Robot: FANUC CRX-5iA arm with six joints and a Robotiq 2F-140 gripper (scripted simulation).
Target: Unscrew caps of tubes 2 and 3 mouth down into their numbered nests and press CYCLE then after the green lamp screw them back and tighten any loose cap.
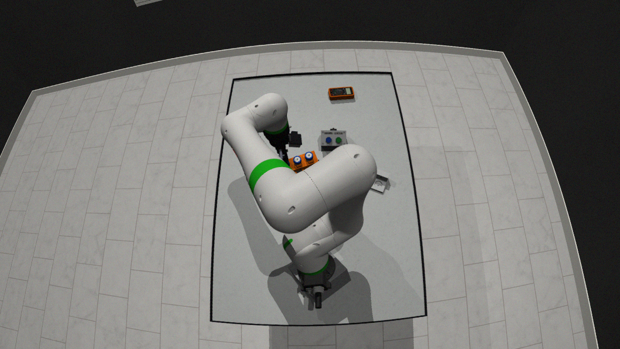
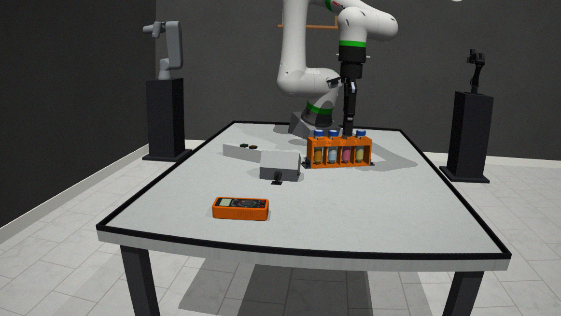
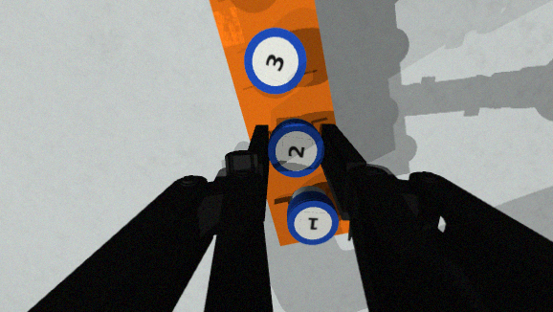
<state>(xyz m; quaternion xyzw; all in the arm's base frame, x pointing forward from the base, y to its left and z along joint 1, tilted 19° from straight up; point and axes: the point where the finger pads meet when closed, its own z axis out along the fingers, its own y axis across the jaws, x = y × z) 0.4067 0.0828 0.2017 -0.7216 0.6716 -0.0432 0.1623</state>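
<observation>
The cap 2 lies 3 cm below my hand. The rest, counted from my hand: cap 3 (5 cm to the right, 3 cm below, 2 cm ahead); cap 1 (5 cm to the left, 3 cm below, 2 cm behind); cap 4 (10 cm to the right, 3 cm below, 3 cm ahead).
</observation>
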